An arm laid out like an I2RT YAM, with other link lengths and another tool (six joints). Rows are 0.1 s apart.
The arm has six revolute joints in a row. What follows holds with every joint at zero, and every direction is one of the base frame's.
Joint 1 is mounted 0.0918 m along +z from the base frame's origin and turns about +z.
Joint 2 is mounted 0.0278 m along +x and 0.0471 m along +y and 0.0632 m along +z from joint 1 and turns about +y.
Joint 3 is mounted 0.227 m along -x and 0.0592 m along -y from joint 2 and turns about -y.
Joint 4 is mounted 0.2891 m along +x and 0.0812 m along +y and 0.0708 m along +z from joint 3 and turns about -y.
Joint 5 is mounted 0.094 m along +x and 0.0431 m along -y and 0.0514 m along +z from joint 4 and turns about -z.
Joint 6 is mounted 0.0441 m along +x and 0.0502 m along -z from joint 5 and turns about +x.
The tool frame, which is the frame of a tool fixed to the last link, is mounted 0.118 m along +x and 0.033 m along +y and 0.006 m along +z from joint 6; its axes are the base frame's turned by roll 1.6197, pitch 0.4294 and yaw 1.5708 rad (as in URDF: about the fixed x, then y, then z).
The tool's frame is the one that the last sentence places.
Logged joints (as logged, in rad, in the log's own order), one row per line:
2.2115, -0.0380, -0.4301, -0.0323, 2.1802, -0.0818
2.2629, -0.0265, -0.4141, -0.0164, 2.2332, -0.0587
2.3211, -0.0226, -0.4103, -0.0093, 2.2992, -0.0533
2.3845, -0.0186, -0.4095, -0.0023, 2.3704, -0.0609
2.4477, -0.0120, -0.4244, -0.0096, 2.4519, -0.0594
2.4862, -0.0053, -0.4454, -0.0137, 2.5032, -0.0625
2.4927, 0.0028, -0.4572, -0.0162, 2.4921, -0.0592
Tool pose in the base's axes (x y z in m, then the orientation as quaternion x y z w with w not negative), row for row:
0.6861, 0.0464, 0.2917, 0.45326, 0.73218, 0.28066, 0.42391
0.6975, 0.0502, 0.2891, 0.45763, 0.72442, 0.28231, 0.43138
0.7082, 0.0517, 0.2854, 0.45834, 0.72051, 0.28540, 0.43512
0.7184, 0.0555, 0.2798, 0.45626, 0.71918, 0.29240, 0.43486
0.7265, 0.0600, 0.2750, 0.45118, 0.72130, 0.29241, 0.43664
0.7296, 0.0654, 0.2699, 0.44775, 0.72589, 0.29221, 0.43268
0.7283, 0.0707, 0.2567, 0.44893, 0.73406, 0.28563, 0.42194
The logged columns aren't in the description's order. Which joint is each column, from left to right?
Columns, left to right: joint 2, joint 1, joint 4, joint 6, joint 3, joint 5.
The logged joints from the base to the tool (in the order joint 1, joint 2, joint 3, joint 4, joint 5, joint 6), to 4 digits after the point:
-0.0380, 2.2115, 2.1802, -0.4301, -0.0818, -0.0323
-0.0265, 2.2629, 2.2332, -0.4141, -0.0587, -0.0164
-0.0226, 2.3211, 2.2992, -0.4103, -0.0533, -0.0093
-0.0186, 2.3845, 2.3704, -0.4095, -0.0609, -0.0023
-0.0120, 2.4477, 2.4519, -0.4244, -0.0594, -0.0096
-0.0053, 2.4862, 2.5032, -0.4454, -0.0625, -0.0137
0.0028, 2.4927, 2.4921, -0.4572, -0.0592, -0.0162

